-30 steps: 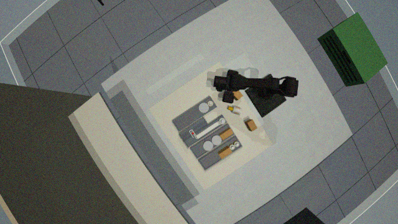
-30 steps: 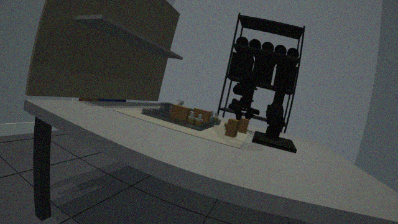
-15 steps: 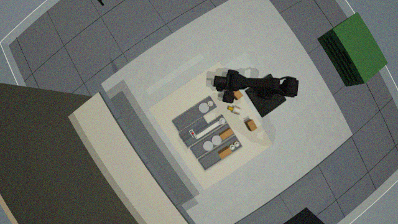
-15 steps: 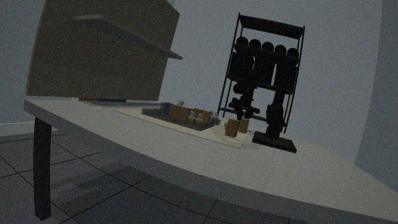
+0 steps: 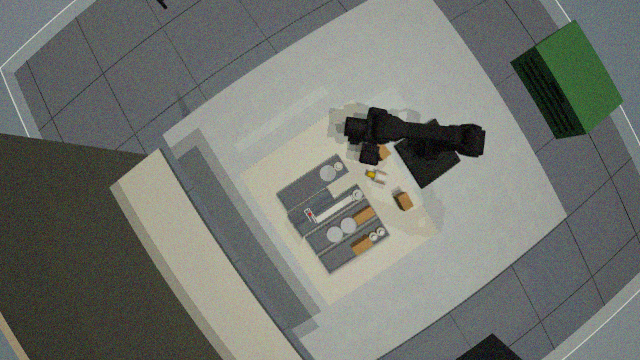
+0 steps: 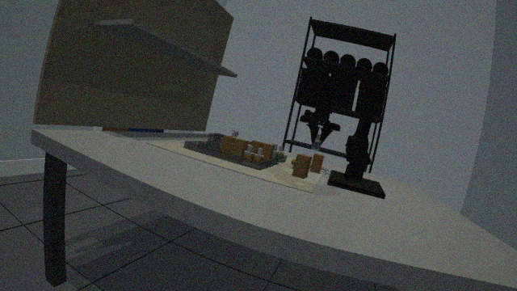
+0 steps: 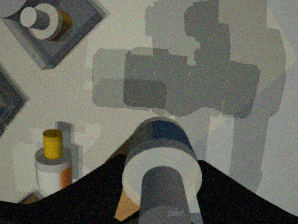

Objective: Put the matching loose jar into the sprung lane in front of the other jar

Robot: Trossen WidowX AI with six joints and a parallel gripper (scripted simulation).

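My gripper tip is now 28 cm short of the grey lane rack, 14 cm to the right of it and 9 cm above it. The rest, counted from my gripper tip: red mark: 32 cm ahead, 13 cm to the left, 4 cm below.
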